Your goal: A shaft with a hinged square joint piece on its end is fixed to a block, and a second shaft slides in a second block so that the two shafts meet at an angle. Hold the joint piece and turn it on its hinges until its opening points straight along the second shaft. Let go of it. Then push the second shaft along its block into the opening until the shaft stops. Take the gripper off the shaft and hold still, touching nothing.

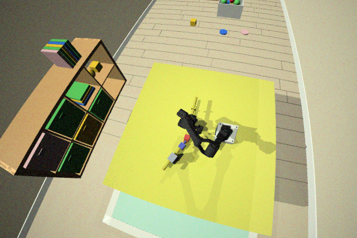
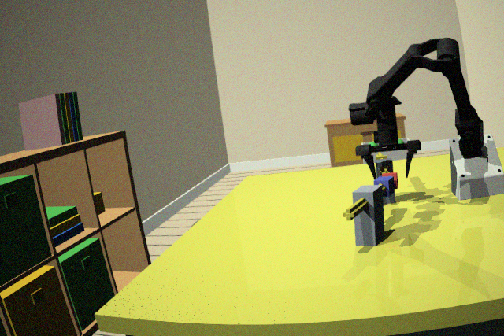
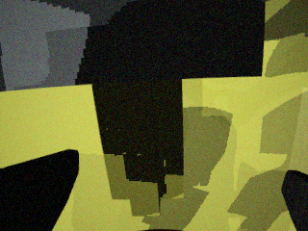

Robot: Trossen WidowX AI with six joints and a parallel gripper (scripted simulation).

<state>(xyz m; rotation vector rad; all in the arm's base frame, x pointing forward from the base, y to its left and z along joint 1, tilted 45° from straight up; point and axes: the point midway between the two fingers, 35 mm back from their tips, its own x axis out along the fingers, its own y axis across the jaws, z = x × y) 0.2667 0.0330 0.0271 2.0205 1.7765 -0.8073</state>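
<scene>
Right now the red joint piece is 70 mm to the left of my gripper tip, 10 mm ahead of it and 10 mm above it.
</scene>
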